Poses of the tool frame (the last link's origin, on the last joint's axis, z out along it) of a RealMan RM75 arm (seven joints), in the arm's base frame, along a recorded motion.
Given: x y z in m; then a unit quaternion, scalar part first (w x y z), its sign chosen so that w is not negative.
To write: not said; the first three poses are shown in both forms.
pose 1, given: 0.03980 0.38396 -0.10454 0.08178 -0.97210 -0.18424 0.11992
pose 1, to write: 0.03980 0.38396 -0.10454 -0.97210 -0.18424 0.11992 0.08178
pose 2, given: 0.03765 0.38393 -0.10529 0.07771 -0.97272 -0.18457 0.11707
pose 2, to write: 0.03765 0.38393 -0.10529 -0.97272 -0.18457 0.11707 0.07771
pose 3, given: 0.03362 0.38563 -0.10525 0.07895 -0.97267 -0.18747 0.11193
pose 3, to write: 0.03362 0.38563 -0.10525 -0.97267 -0.18747 0.11193 0.07895
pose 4, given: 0.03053 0.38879 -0.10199 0.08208 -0.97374 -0.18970 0.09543
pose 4, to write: 0.03053 0.38879 -0.10199 -0.97374 -0.18970 0.09543 0.08208
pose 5, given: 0.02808 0.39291 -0.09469 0.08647 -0.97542 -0.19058 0.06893
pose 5, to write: 0.02808 0.39291 -0.09469 -0.97542 -0.19058 0.06893 0.08647
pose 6, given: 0.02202 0.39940 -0.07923 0.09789 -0.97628 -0.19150 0.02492
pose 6, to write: 0.02202 0.39940 -0.07923 -0.97628 -0.19150 0.02492 0.09789
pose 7, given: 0.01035 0.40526 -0.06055 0.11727 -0.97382 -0.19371 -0.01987
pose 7, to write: 0.01035 0.40526 -0.06055 -0.97382 -0.19371 -0.01987 0.11727
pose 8, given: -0.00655 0.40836 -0.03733 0.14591 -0.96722 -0.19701 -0.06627
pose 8, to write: -0.00655 0.40836 -0.03733 -0.96722 -0.19701 -0.06627 0.14591
